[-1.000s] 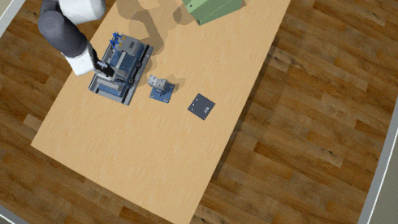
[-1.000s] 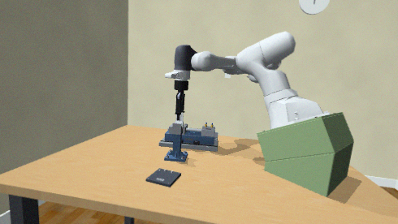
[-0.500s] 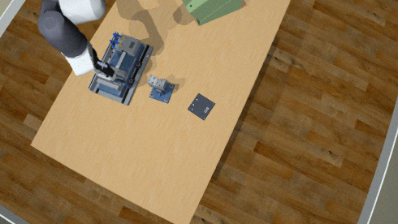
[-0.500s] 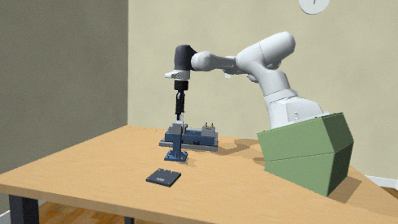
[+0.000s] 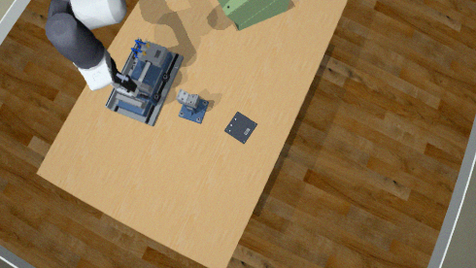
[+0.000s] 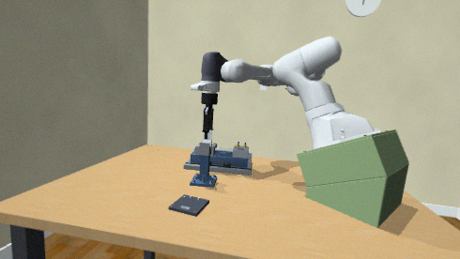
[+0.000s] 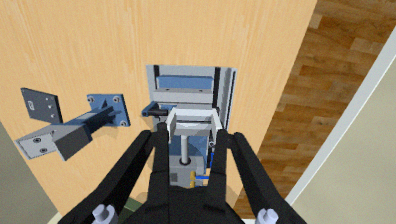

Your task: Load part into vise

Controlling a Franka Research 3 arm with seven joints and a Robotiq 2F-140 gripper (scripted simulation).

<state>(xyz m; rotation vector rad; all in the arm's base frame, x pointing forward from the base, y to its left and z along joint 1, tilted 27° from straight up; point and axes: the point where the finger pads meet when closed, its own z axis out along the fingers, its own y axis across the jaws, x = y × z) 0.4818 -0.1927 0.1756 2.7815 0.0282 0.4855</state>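
My gripper is now 2 cm above the grey part. Also, from my hand: vise: 7 cm behind, 2 cm to the left, 8 cm below; dark work stop rod: 7 cm to the left, 3 cm below; grey air cylinder: 16 cm behind, 3 cm to the left, 4 cm below.
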